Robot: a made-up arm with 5 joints.
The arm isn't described. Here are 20 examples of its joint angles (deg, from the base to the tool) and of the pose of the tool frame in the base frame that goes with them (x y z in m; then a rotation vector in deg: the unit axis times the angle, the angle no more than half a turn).
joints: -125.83 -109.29 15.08 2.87 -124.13
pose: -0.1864 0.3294 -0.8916 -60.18 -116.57 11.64
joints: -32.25 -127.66 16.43 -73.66 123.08
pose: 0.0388 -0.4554 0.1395 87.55 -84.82 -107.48
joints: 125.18 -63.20 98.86 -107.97 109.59
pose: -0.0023 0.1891 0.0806 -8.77 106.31 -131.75
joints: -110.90 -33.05 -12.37 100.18 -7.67
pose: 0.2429 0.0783 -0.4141 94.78 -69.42 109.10
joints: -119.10 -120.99 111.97 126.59 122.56
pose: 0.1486 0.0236 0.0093 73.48 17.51 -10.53
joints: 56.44 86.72 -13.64 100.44 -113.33
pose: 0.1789 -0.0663 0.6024 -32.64 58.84 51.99
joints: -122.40 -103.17 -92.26 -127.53 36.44
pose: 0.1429 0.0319 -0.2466 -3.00 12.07 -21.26
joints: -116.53 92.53 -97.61 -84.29 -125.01
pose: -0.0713 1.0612 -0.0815 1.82 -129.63 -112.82
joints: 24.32 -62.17 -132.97 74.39 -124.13
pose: 0.5731 -0.3465 0.0575 -48.91 107.89 -66.91
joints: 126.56 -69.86 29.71 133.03 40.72
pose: 0.0620 0.3553 0.4454 -49.99 62.19 61.55
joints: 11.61 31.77 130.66 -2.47 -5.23
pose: -0.0296 -0.3915 -0.4489 120.48 -8.37 35.54
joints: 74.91 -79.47 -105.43 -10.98 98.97
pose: 0.1793 0.0948 0.6360 72.01 -29.47 -68.53
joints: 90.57 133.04 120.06 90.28 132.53
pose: 0.0997 -0.2224 0.0505 72.53 -133.93 77.43
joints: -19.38 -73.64 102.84 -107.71 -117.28
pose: 0.0552 -0.4335 0.6300 9.03 6.08 168.92
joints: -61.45 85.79 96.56 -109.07 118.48
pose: -0.0278 0.2564 -0.1922 31.62 11.98 21.34
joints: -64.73 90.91 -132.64 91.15 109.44
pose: -0.2894 0.0888 -0.4651 -126.33 39.57 36.12
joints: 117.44 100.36 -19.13 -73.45 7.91
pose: -0.1091 -0.3258 0.6739 -29.23 -106.82 37.16
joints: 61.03 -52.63 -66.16 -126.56 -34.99
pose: -0.3252 0.1684 0.3101 -95.33 -86.12 -25.24
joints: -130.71 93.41 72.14 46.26 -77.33
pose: 0.5218 0.3176 -0.4023 -47.14 142.69 -36.85
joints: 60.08 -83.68 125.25 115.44 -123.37
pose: 0.3074 -0.4383 0.0661 136.57 -2.30 61.46
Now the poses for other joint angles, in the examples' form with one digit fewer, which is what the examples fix.
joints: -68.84 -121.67 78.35 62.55 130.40
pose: -0.055 -0.209 0.028 26.2 24.4 55.6
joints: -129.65 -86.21 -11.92 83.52 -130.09
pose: -0.085 0.736 -0.204 -16.5 -73.7 -70.4
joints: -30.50 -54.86 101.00 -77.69 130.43
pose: -0.098 -0.148 0.217 8.5 105.6 78.6
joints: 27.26 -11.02 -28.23 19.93 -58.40
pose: 0.003 -0.622 0.754 4.5 26.3 5.6
